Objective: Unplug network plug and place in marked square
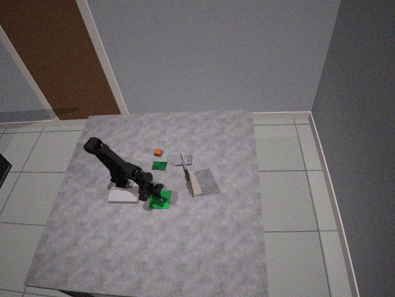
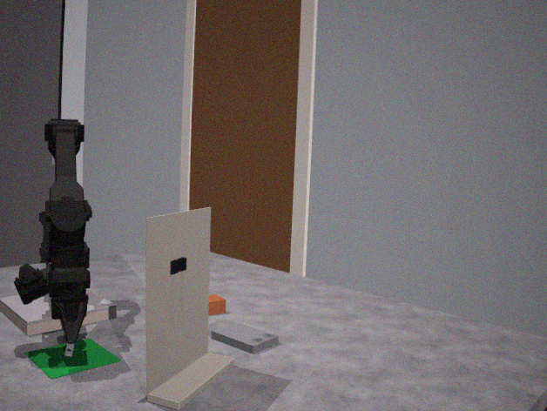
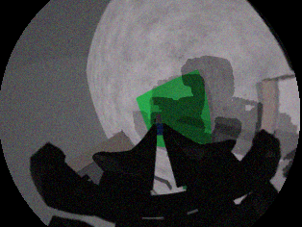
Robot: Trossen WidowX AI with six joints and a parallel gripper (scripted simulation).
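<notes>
My gripper tip is now 10 mm past the green marked square and 30 mm above it. Also, from my gripper tip: network plug: right at my gripper tip; flat grey plate: 70 mm ahead, 300 mm to the left, 20 mm below; cream upright panel: 160 mm ahead, 120 mm to the left, 90 mm above.
</notes>
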